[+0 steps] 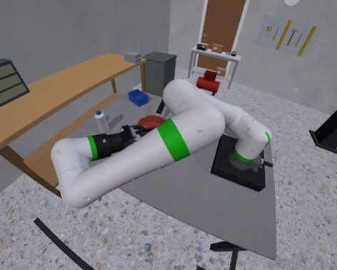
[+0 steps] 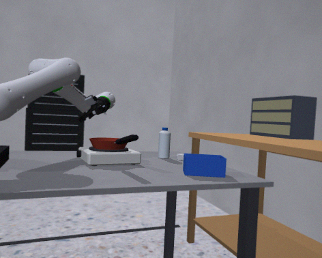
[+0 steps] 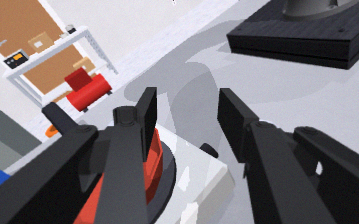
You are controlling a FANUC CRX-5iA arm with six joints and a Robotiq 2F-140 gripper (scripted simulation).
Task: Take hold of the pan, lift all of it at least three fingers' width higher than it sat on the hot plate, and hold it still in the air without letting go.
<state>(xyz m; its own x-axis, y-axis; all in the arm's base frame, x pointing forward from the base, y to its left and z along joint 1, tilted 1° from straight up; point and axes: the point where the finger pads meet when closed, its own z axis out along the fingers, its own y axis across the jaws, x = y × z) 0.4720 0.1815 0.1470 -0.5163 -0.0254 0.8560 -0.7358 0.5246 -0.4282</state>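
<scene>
Now: the pan 10 cm ahead of my hand, 22 cm to the right of it and 11 cm below it. From my hand the other things lie so: hot plate: 8 cm ahead, 16 cm to the right, 18 cm below; then white bottle: 42 cm ahead, 5 cm to the right, 13 cm below.
</scene>
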